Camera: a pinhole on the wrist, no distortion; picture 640 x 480 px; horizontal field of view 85.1 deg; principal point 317.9 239.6 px. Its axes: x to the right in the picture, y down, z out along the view. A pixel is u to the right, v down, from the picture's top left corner.
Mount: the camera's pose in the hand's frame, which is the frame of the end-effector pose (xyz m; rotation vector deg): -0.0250 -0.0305 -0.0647 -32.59 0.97 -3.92
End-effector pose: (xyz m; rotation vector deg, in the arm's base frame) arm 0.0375 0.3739 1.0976 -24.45 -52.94 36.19
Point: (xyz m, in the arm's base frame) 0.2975 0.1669 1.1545
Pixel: behind the camera
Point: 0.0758 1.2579 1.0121
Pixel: outside the picture
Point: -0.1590 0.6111 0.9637
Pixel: 309 447
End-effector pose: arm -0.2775 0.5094 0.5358 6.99 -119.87 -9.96
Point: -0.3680 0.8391 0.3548
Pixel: 176 354
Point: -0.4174 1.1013 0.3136
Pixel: 184 411
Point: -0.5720 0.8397 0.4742
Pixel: 349 306
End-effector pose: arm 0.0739 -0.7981 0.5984 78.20 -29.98 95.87
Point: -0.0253 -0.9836 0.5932
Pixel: 227 372
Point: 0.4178 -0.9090 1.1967
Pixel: outside the picture
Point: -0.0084 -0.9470 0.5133
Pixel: 77 378
